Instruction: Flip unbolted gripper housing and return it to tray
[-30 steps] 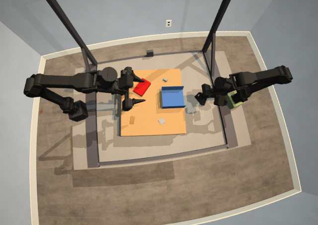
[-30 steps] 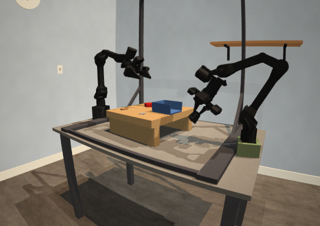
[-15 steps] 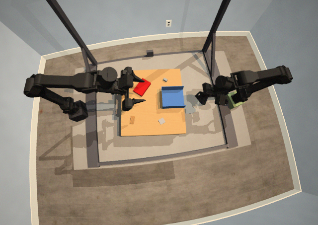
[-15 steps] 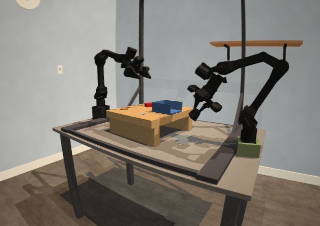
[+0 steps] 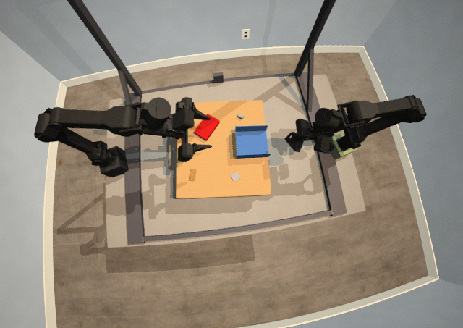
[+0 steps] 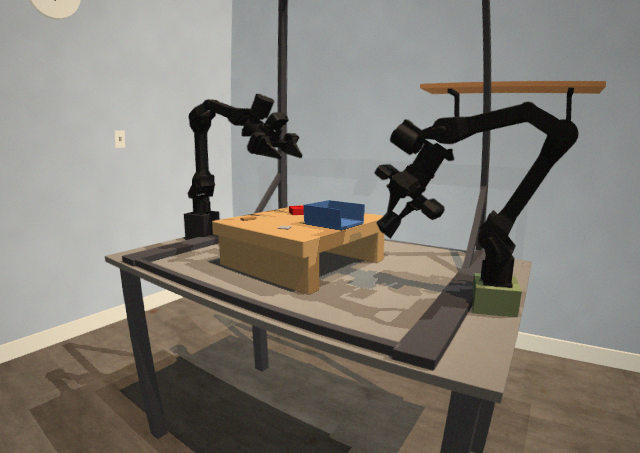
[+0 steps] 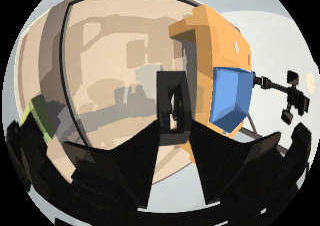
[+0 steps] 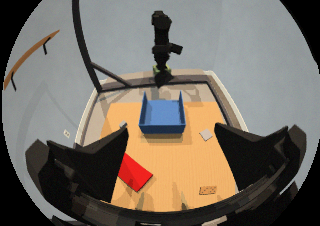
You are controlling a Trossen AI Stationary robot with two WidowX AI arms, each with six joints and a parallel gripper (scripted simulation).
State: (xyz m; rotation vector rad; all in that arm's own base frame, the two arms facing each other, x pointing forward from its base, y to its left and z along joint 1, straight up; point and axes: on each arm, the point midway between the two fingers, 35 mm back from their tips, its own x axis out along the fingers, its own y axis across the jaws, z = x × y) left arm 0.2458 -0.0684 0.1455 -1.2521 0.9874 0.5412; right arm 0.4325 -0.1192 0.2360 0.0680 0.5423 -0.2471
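Right now my left hand is 50 mm above the dark gripper housing and 20 mm to the left of it. Also, from my left hand: orange wooden bench 320 mm to the right, 120 mm below, 10 mm behind; then blue tray 230 mm to the right, 50 mm below, 10 mm behind.
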